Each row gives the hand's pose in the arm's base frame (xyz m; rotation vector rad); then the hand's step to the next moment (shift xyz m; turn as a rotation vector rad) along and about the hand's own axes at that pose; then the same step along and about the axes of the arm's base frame.
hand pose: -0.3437 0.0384 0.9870 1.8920 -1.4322 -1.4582
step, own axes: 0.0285 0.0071 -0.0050 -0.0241 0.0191 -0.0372
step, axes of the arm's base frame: -0.0004 -0.0289 -0.0071 0.0239 0.0020 0.0419
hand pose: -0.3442 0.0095 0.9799 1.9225 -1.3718 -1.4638
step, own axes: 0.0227 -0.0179 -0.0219 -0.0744 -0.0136 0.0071
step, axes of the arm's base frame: 0.0276 -0.0166 -0.0167 0.0008 0.0712 0.0264
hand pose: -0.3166 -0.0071 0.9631 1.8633 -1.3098 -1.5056
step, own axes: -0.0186 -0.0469 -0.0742 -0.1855 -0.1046 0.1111
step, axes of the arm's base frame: 0.0873 0.0207 -0.0020 -0.0544 0.2331 -0.0204
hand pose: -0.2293 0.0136 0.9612 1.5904 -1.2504 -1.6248
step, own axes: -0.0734 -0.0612 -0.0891 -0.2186 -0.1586 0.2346
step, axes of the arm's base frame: 0.1109 0.0686 -0.0086 -0.1561 0.3146 -0.0683
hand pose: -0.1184 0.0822 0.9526 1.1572 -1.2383 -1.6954
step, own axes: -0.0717 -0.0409 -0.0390 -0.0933 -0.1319 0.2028
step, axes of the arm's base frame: 0.0586 0.0646 -0.0271 -0.1663 0.1833 -0.0773
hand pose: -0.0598 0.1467 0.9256 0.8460 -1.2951 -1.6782
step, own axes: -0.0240 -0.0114 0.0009 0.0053 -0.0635 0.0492
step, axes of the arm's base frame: 0.0070 0.0235 -0.0103 -0.0588 0.0230 -0.0499
